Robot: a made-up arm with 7 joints.
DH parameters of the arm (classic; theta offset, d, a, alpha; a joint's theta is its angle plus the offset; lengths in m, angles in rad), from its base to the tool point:
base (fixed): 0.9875 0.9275 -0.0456 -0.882
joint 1: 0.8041 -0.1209 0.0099 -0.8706
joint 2: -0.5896 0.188 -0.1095 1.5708
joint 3: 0.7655 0 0.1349 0
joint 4: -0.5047 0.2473 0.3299 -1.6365
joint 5: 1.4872 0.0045 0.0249 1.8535
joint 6: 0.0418 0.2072 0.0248 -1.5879
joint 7: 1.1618 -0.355 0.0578 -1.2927
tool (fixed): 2.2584 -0.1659 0 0
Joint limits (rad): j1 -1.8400..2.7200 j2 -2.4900..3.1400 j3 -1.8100..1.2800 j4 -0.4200..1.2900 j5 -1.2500..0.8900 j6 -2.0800..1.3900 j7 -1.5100..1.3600
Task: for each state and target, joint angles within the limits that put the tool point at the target. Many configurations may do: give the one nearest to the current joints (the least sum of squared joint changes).
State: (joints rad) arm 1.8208 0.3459 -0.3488 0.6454 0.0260 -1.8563 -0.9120
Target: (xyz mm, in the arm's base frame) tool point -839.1 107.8 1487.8
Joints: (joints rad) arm 1.7539 0.3141 -0.1540 0.7695 0.1269 -1.9804 -1.0182
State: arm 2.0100 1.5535 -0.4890 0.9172 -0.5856 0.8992 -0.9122
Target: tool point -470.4 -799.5 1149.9
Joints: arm 1.9360 0.8291 -0.4379 0.9906 -0.3024 0.6880 -0.8018
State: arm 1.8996 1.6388 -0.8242 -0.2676 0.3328 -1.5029 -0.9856
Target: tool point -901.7 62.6 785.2
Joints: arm 1.6543 0.6807 -0.2937 0.1687 -0.0803 -1.8063 -1.0412
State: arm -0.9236 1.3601 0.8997 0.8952 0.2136 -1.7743 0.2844
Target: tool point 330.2 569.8 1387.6
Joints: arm -1.6312 1.4295 0.3265 0.4253 -0.0390 -1.5087 0.3020
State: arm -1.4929 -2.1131 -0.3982 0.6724 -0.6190 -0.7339 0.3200
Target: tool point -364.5 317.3 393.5
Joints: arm -1.8400 -2.2321 0.0558 0.9830 -0.6512 -0.7071 0.4747
